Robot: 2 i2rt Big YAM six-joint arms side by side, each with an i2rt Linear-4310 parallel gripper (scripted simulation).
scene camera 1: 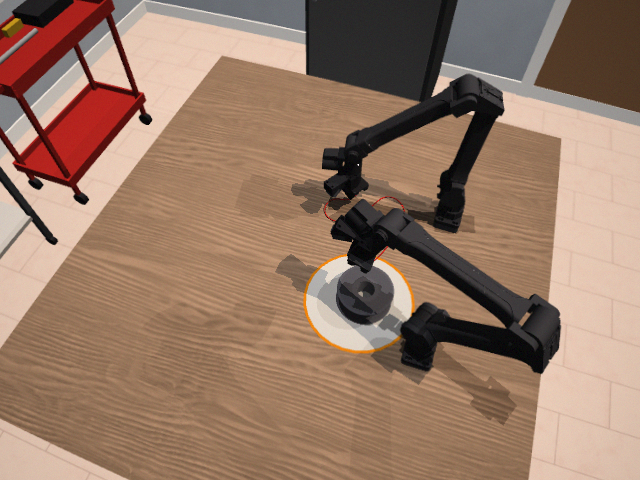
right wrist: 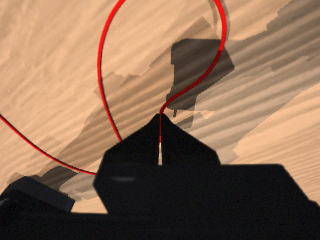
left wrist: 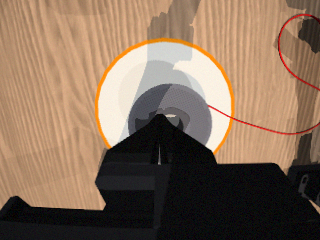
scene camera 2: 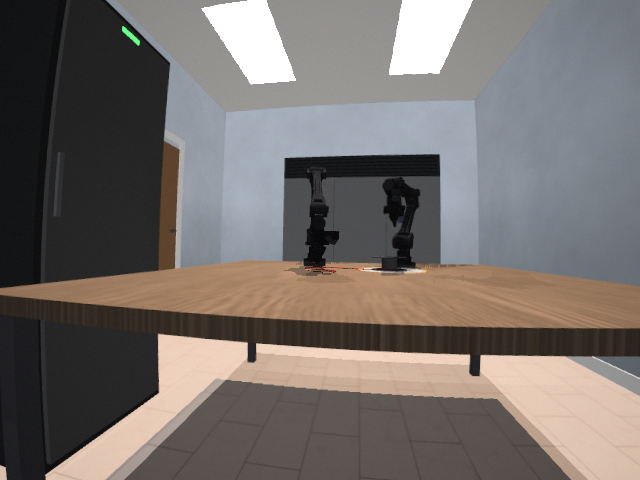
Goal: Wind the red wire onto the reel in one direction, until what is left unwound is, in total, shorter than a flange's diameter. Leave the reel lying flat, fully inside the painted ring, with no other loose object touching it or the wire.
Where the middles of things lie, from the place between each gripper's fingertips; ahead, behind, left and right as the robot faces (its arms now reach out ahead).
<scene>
My left hand is 5 cm past the dark grey reel (scene camera 1: 376, 282), 2 cm to the left of it and 19 cm above it.
I see the dark grey reel 14 cm behind my right hand, 35 cm to the left of it and 1 cm below it.
</scene>
